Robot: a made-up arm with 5 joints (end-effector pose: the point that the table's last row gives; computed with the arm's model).
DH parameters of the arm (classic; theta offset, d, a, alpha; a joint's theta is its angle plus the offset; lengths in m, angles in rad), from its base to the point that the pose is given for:
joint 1: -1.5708 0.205 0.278 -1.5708
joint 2: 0 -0.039 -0.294 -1.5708
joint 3: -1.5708 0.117 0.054 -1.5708
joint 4: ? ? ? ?
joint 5: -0.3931 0 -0.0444 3.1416
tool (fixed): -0.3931 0.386 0 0
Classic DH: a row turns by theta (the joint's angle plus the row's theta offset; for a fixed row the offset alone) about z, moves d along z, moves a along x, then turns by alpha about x.
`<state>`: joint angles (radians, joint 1 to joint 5).
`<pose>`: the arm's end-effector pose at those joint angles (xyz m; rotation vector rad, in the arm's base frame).
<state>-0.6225 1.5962 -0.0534 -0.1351 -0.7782</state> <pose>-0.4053 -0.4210 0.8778 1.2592 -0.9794 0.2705</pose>
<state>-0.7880 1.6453 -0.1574 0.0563 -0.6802</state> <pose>-0.5586 -0.2714 0.8468 1.1058 -1.2300 -0.0081</pose>
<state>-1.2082 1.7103 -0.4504 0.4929 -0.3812</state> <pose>-0.6302 0.2354 0.7187 0.7130 -1.8220 -0.6413</pose>
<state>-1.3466 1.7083 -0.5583 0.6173 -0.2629</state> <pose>-0.5538 0.3853 0.6659 0.5871 -2.0086 -0.7925</pose>
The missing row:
joint 4: 0 -0.429 -0.114 1.5708
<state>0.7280 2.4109 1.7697 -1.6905 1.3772</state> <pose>0.2982 0.1585 0.0619 0.7127 -2.2493 -0.9888</pose>
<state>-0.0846 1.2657 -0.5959 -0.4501 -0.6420</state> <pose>-0.2057 -0.3363 0.9340 1.0556 -0.3946 1.2676</pose>
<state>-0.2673 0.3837 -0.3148 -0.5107 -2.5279</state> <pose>0.0880 0.3088 0.7211 0.6548 -0.2867 2.5898</pose>
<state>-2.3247 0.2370 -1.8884 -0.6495 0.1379</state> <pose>0.3068 0.3794 0.5570 -0.0068 0.4362 -0.5890</pose>
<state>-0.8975 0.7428 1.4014 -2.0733 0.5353</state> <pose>0.1078 -0.5139 0.0201 2.3348 1.8022 -0.4687</pose>
